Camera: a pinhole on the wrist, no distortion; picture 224 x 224 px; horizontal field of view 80.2 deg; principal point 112.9 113.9 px. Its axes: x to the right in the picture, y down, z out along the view. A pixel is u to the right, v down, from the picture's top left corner.
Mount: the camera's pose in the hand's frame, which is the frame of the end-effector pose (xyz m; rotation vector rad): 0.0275 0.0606 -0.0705 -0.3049 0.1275 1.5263
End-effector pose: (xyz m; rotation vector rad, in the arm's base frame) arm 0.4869 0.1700 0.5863 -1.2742 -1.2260 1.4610
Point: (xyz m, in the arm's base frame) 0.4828 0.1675 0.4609
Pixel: 174 111
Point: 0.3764 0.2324 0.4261
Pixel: 142 40
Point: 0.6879 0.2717 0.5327
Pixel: behind the camera
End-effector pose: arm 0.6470 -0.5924 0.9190 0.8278 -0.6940 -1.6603
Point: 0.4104 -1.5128 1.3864
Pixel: outside the picture
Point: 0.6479 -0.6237 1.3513
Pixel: 177 126
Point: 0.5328 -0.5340 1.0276
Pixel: 41 150
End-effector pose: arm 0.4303 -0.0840 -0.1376 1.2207 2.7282 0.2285
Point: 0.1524 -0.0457 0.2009
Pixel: behind the camera
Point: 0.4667 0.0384 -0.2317
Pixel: 98 63
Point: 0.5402 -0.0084 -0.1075
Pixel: 188 170
